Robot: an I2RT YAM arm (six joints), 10 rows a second.
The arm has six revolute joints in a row. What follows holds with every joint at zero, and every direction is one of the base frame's.
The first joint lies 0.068 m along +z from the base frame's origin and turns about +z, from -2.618 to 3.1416 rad.
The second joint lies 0.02 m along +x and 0.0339 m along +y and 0.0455 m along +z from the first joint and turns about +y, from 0 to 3.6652 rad.
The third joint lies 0.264 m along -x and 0.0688 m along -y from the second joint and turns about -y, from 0 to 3.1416 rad.
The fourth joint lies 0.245 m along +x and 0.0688 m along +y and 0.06 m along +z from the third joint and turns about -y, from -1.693 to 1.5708 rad.
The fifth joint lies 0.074 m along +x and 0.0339 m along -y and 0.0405 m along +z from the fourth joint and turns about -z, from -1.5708 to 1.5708 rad.
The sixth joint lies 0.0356 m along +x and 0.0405 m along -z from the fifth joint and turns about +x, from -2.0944 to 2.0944 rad.
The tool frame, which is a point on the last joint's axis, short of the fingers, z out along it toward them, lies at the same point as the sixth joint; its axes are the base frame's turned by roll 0, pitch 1.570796 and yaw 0 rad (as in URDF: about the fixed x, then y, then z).
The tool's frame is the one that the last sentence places.
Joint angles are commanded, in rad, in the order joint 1, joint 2, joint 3, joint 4, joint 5, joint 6. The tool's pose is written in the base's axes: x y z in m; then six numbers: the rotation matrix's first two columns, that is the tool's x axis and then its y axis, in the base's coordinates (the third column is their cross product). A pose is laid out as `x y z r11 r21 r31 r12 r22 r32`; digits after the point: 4 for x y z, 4 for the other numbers.
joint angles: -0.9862, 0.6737, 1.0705, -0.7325, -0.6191, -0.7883
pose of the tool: 0.0800 -0.0834 0.3943 -0.3954 -0.4491 -0.8013 0.1367 0.8339 -0.5348
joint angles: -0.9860, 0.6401, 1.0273, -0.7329, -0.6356, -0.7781
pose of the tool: 0.0778 -0.0793 0.3845 -0.3878 -0.4375 -0.8113 0.1270 0.8464 -0.5171
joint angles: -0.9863, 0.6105, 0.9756, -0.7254, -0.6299, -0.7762
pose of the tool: 0.0767 -0.0779 0.3721 -0.3979 -0.4246 -0.8133 0.1276 0.8522 -0.5074
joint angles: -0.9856, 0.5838, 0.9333, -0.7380, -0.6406, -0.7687
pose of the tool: 0.0753 -0.0752 0.3604 -0.4026 -0.4014 -0.8226 0.1153 0.8693 -0.4807
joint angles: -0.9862, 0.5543, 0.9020, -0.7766, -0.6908, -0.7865
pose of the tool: 0.0728 -0.0689 0.3502 -0.3907 -0.3982 -0.8299 0.0657 0.8872 -0.4566
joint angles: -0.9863, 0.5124, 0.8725, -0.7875, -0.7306, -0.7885
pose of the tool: 0.0692 -0.0616 0.3437 -0.3641 -0.4070 -0.8377 0.0394 0.8919 -0.4505
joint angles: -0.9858, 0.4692, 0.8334, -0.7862, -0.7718, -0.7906
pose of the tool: 0.0665 -0.0554 0.3354 -0.3341 -0.4181 -0.8447 0.0124 0.8942 -0.4475
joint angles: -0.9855, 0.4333, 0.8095, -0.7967, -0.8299, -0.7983
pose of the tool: 0.0637 -0.0486 0.3301 -0.2938 -0.4317 -0.8528 -0.0286 0.8958 -0.4436
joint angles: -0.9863, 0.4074, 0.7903, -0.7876, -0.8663, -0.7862
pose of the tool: 0.0622 -0.0448 0.3271 -0.2623 -0.4342 -0.8618 -0.0452 0.8976 -0.4385
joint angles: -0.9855, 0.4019, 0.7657, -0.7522, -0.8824, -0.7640
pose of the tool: 0.0638 -0.0466 0.3234 -0.2443 -0.4270 -0.8706 -0.0475 0.9020 -0.4291
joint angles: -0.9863, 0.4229, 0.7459, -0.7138, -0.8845, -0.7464
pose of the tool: 0.0681 -0.0530 0.3197 -0.2452 -0.4092 -0.8789 -0.0445 0.9103 -0.4115
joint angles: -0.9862, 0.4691, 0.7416, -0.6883, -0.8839, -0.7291
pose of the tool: 0.0741 -0.0621 0.3176 -0.2585 -0.3749 -0.8903 -0.0452 0.9253 -0.3765
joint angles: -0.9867, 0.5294, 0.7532, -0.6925, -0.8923, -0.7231
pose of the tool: 0.0803 -0.0712 0.3162 -0.2798 -0.3299 -0.9016 -0.0594 0.9433 -0.3267
